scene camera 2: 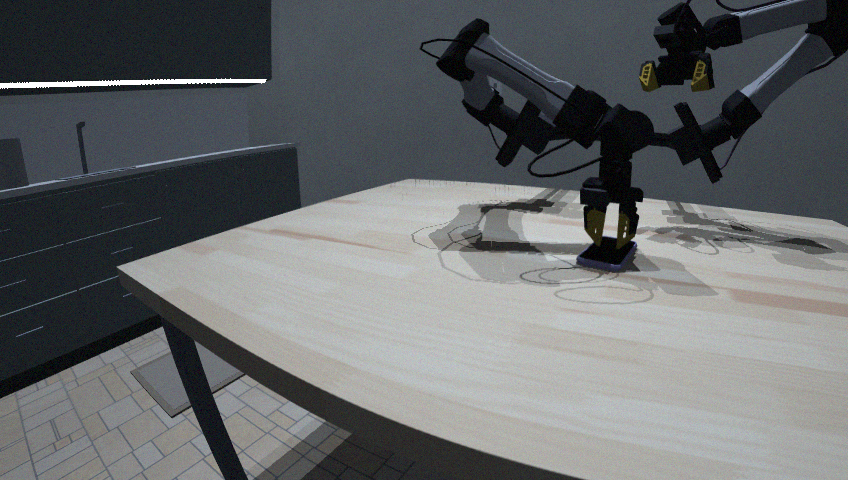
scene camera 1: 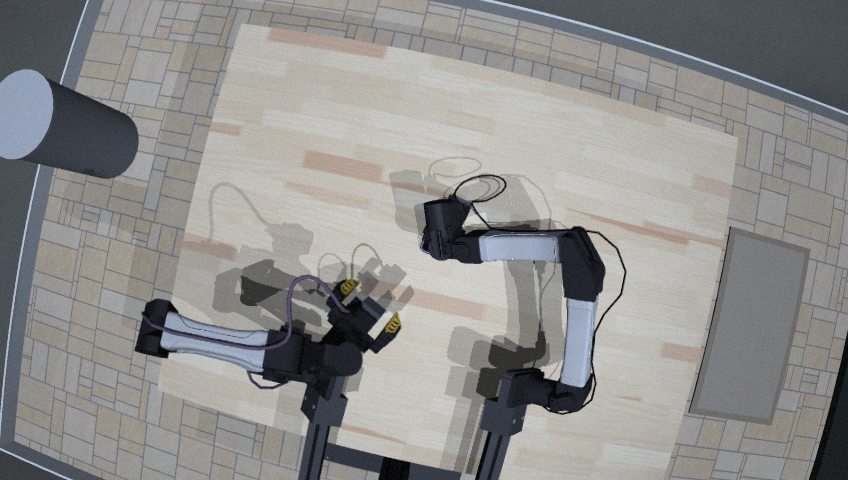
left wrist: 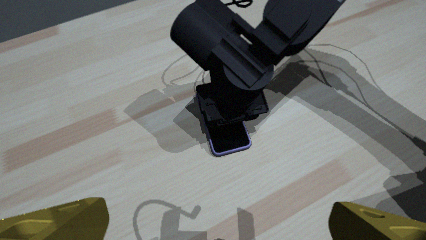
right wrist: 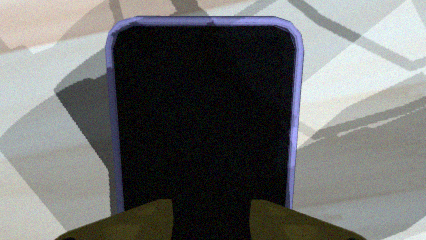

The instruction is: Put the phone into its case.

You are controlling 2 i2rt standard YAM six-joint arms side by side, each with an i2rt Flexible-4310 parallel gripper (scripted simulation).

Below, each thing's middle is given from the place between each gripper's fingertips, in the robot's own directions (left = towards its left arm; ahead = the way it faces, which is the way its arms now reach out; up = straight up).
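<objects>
The black phone (scene camera 2: 607, 252) is 10 mm below my right hand (scene camera 2: 608, 247). My left hand (scene camera 2: 669, 89), meanwhile, is 13 cm to the left of the phone, 17 cm short of it and 29 cm above it. Going by its middle, the phone is nearer to my right hand than to my left hand.
</objects>
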